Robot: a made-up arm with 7 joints. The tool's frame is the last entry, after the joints. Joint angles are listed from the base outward.
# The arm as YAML. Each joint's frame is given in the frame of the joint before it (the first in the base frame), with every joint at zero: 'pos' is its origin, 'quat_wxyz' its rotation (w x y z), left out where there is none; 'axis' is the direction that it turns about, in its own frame. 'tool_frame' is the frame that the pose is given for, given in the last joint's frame.
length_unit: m
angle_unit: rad
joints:
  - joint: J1
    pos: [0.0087, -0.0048, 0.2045]
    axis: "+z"
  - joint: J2
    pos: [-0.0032, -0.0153, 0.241]
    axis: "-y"
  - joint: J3
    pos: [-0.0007, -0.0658, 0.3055]
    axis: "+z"
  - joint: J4
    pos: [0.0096, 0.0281, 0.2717]
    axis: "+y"
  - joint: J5
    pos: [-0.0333, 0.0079, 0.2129]
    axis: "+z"
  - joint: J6
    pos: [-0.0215, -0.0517, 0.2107]
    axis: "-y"
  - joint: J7
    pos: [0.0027, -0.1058, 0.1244]
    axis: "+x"
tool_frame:
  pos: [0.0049, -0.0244, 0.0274]
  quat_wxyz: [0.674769, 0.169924, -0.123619, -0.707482]
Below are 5 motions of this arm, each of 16 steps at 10 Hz.
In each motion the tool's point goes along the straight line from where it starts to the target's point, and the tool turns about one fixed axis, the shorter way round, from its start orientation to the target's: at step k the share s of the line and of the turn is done. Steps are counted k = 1, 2, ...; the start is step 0. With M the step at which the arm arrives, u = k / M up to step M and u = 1 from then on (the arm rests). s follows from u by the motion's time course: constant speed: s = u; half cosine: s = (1 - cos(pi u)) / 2; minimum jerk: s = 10 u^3 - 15 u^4 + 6 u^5.
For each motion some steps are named. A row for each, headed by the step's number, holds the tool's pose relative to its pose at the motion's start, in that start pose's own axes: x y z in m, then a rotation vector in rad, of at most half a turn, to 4 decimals.
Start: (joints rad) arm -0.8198 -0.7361 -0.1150 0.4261 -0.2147 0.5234 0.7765
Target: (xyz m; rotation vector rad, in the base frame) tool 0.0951 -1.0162 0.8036 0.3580 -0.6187 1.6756
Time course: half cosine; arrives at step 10
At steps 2, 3, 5, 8, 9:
2: 0.0436 0.0292 -0.0190 -0.0118 -0.0431 -0.1509
3: 0.0940 0.0631 -0.0411 -0.0256 -0.0931 -0.3258
5: 0.2281 0.1531 -0.0996 -0.0620 -0.2259 -0.7903
8: 0.4127 0.2770 -0.1802 -0.1121 -0.4087 -1.4296
9: 0.4451 0.2987 -0.1944 -0.1210 -0.4408 -1.5419

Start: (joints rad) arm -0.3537 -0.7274 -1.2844 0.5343 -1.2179 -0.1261 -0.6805
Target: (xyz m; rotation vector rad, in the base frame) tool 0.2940 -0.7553 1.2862 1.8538 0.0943 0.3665
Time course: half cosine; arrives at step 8
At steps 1, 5, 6, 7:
1: -0.0071 0.0158 0.0001 -0.0017 -0.0133 -0.0351
5: -0.1292 0.2869 0.0021 -0.0318 -0.2419 -0.6374
6: -0.1596 0.3542 0.0025 -0.0392 -0.2986 -0.7869
7: -0.1798 0.3992 0.0029 -0.0442 -0.3365 -0.8869

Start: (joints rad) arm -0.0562 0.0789 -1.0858 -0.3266 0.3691 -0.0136 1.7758
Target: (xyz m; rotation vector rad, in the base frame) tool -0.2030 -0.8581 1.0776 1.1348 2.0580 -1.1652
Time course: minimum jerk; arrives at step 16
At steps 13, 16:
13: 0.4472 0.6683 0.4099 -1.0720 0.0215 -1.0832
16: 0.4702 0.7026 0.4309 -1.1270 0.0226 -1.1388

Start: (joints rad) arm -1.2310 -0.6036 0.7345 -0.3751 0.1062 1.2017 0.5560
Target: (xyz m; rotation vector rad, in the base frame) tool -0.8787 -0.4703 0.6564 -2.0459 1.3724 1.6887
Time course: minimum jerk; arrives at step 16
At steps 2, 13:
2: 0.0029 -0.0070 0.0127 0.0096 -0.0063 -0.0039
13: 0.1692 -0.4145 0.7526 0.5715 -0.3731 -0.2290

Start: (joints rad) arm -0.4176 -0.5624 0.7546 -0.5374 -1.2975 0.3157 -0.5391
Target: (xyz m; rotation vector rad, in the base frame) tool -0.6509 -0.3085 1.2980 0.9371 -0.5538 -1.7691
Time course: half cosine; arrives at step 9
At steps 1, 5, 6, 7, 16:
1: 0.0154 -0.0147 -0.0040 0.0121 0.0310 0.0122
5: 0.2992 -0.2862 -0.0776 0.2346 0.6031 0.2384
6: 0.3823 -0.3658 -0.0992 0.2998 0.7708 0.3046
7: 0.4502 -0.4307 -0.1168 0.3530 0.9075 0.3587
16: 0.5098 -0.4877 -0.1322 0.3998 1.0277 0.4062

